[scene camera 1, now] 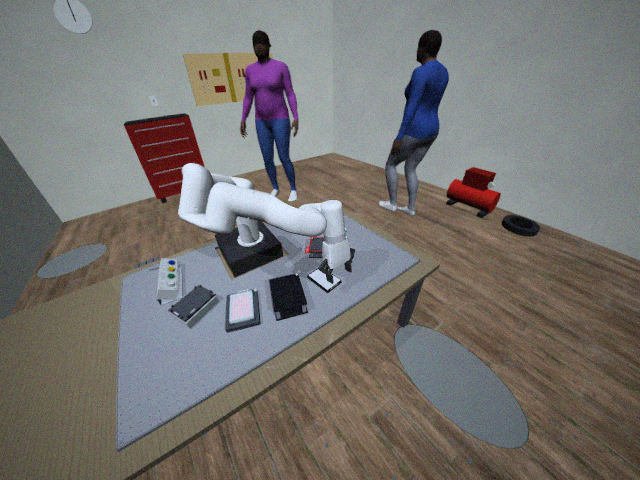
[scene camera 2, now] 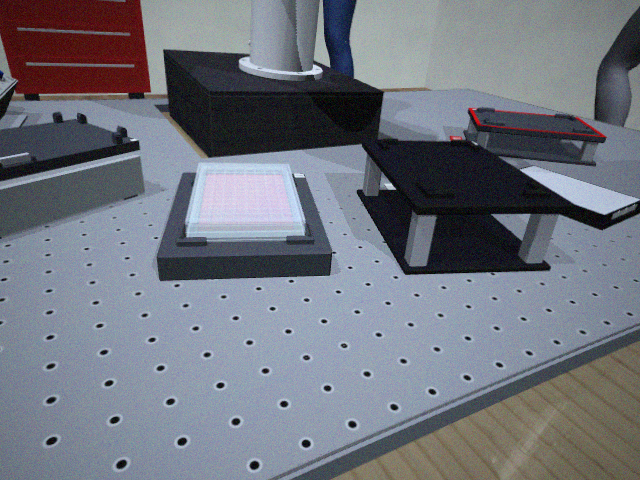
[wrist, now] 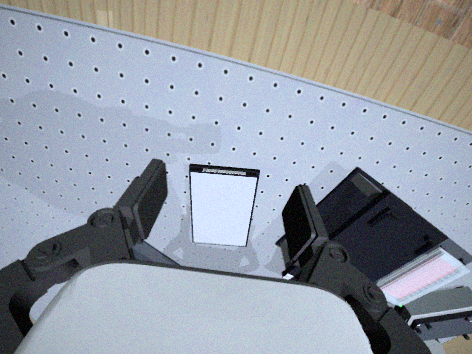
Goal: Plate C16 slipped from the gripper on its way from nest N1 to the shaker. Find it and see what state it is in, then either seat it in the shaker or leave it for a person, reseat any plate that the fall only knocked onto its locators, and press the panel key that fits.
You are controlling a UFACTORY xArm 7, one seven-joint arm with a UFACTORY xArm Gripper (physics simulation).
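Frame: origin at the arm's base, x ahead, y left, z up, level; metres.
Seen in the pictures: gripper, fingertip midpoint: (scene camera 1: 339, 276) (wrist: 229, 188); arm's base, origin of the base link: (scene camera 1: 250, 239) (scene camera 2: 281, 71).
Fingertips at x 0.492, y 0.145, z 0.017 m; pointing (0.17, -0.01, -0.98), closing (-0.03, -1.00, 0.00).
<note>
Pixels of each thing's middle, then the offset from my fingertips to it.
- black-sided plate with a white top, body centre: (scene camera 2: 562, 193) (wrist: 221, 210) (scene camera 1: 324, 278) 0.096 m back, 0.000 m left, 0.088 m down
- clear plate with pink wells, body centre: (scene camera 2: 245, 192) (wrist: 418, 281) (scene camera 1: 241, 305) 0.173 m back, 0.343 m right, 0.061 m down
- dark low nest, body centre: (scene camera 2: 246, 214) (wrist: 409, 270) (scene camera 1: 242, 308) 0.173 m back, 0.343 m right, 0.082 m down
- panel, body centre: (scene camera 1: 168, 278) 0.520 m back, 0.543 m right, 0.053 m down
A black-sided plate with a white top (scene camera 1: 320, 280) (scene camera 2: 578, 188) (wrist: 225, 215) lies on the mat beside the raised black stand (scene camera 1: 287, 294) (scene camera 2: 465, 170) (wrist: 390, 240); a barcode strip shows on its end. My gripper (scene camera 1: 339, 272) (wrist: 229, 188) is open and empty above this plate, with a finger on either side of it in the wrist view. A clear plate with pink wells (scene camera 1: 241, 307) (scene camera 2: 248, 198) (wrist: 425, 275) rests in a dark low nest (scene camera 1: 242, 326) (scene camera 2: 242, 266). The grey device with a dark, locator-cornered top (scene camera 1: 192, 303) (scene camera 2: 46, 136) holds no plate. The panel (scene camera 1: 169, 284) has coloured keys.
A red-edged stand (scene camera 1: 316, 246) (scene camera 2: 537, 124) is behind the white-topped plate. The black base block (scene camera 1: 245, 258) (scene camera 2: 289, 118) carries the arm. A person in purple (scene camera 1: 268, 90) and a person in blue (scene camera 1: 426, 98) stand beyond the table.
</note>
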